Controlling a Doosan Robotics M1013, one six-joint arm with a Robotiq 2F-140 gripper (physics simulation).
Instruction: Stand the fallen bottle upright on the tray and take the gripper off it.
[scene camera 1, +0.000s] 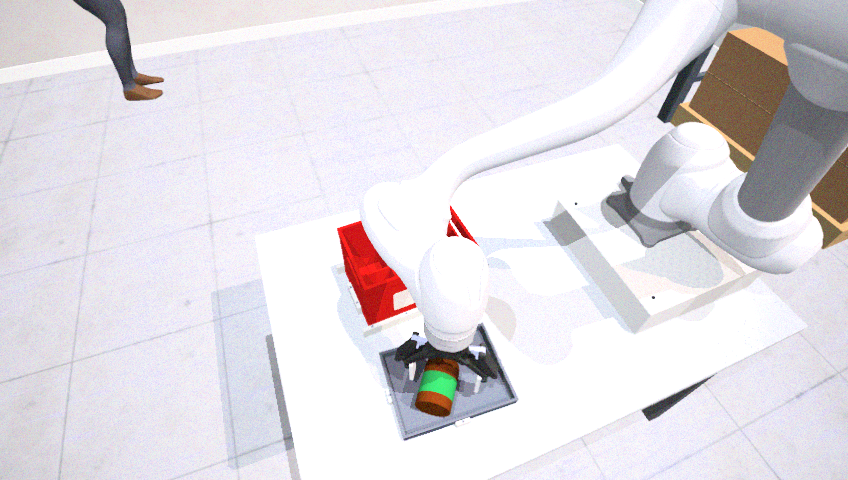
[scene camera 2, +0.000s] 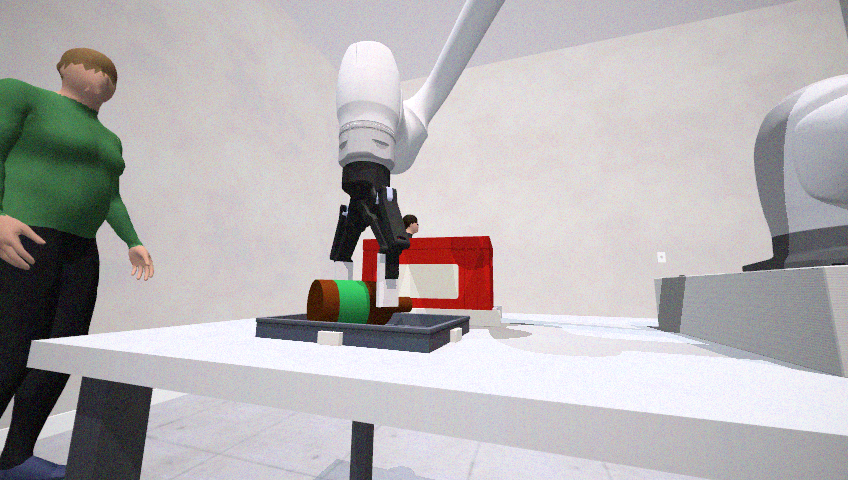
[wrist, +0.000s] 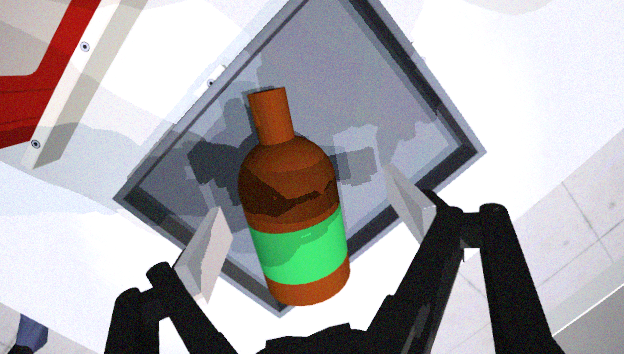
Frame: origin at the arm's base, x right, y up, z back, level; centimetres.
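Where they show: gripper, fingertip midpoint: (scene camera 1: 444, 379) (scene camera 2: 362, 305) (wrist: 304, 203); arm's base, link origin: (scene camera 1: 651, 214).
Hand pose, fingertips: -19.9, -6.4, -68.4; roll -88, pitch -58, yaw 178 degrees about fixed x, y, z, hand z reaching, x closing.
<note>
Things, the pixels of their centre, and the offset from my fingertips, as dx, dy, dz.
- brown bottle with a green band, body centre: (wrist: 289, 193) (scene camera 2: 365, 305) (scene camera 1: 441, 373) +1.4, +0.0, -0.2
- grey tray, body centre: (wrist: 302, 170) (scene camera 2: 372, 325) (scene camera 1: 446, 377) +1.2, -3.0, +1.2
- red crate, body centre: (scene camera 2: 432, 280) (scene camera 1: 407, 261) +28.7, +4.5, +2.1
The brown bottle with a green band (scene camera 1: 439, 389) (scene camera 2: 354, 302) (wrist: 302, 255) lies on its side in the grey tray (scene camera 1: 487, 395) (scene camera 2: 380, 340) (wrist: 370, 65). In scene camera 2 its base points left and its neck right. In the wrist view its neck points up and slightly left. My gripper (scene camera 1: 445, 377) (scene camera 2: 365, 284) (wrist: 304, 203) is open and points down over the bottle, with one white fingertip pad on each side of it. In the wrist view gaps show between the pads and the bottle. The near pad hides part of the bottle's shoulder in scene camera 2.
A red crate (scene camera 1: 380, 303) (scene camera 2: 476, 276) (wrist: 30, 110) stands beside the tray on the white table (scene camera 1: 333, 428) (scene camera 2: 238, 368). A pale low-walled base (scene camera 1: 606, 279) (scene camera 2: 755, 321) surrounds the arm's foot. A person in green (scene camera 2: 59, 160) stands beyond the table's left end.
</note>
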